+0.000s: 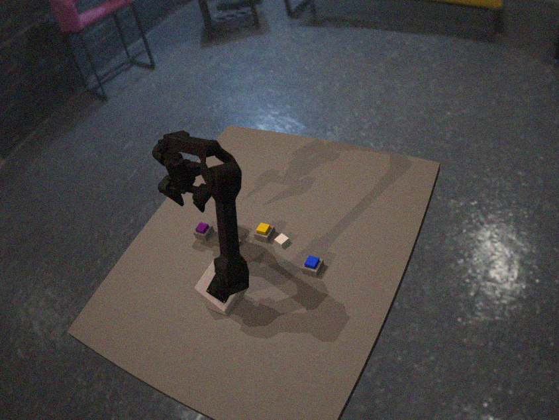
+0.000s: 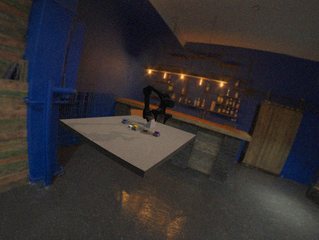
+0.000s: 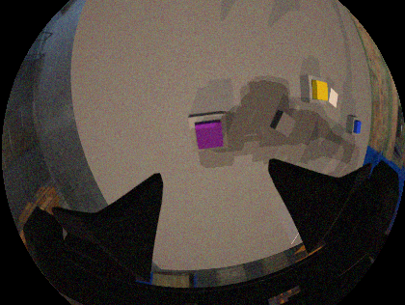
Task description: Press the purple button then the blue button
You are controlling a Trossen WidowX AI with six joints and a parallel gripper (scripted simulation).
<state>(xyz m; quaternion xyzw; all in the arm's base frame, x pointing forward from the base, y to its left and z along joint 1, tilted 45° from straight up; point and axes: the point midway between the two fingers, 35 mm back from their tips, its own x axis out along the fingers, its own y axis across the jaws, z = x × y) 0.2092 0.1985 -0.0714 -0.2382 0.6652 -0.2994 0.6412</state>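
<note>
Now: gripper tip 90 mm above the purple button. Round my gripper tip: white block (270 mm to the right, 110 mm below, 40 mm ahead); then yellow button (200 mm to the right, 90 mm below, 50 mm ahead); then grey block (130 mm to the right, 110 mm below, 10 mm behind).
</note>
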